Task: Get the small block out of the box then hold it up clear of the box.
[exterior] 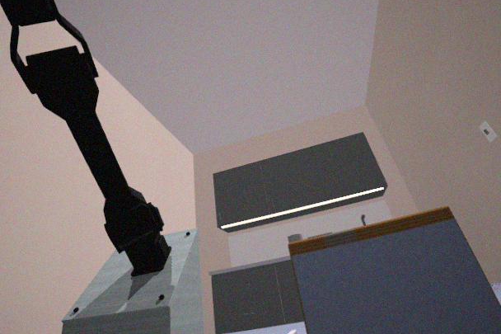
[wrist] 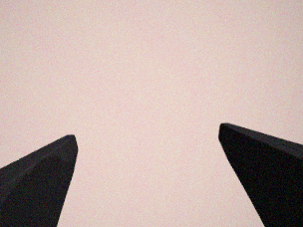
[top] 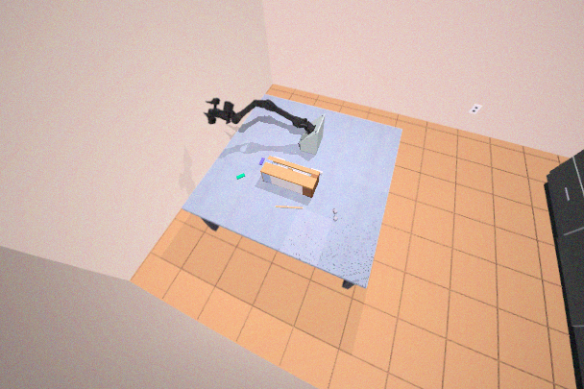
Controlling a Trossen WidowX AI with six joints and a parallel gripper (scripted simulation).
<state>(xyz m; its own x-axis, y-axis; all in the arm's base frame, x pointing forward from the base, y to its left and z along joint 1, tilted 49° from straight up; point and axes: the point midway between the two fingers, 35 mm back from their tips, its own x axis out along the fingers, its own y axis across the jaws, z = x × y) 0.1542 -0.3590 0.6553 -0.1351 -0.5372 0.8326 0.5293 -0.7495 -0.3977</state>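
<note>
Now: gripper tip 71 cm to the right of the clear-fronted box, 29 cm above it and 18 cm short of it. From my gripper tip the other things lie so: brown block 70 cm to the left, 27 cm below, 19 cm ahead; purple block 44 cm to the left, 35 cm below, 11 cm ahead; green piece 35 cm below, 34 cm to the left, 29 cm ahead.
</note>
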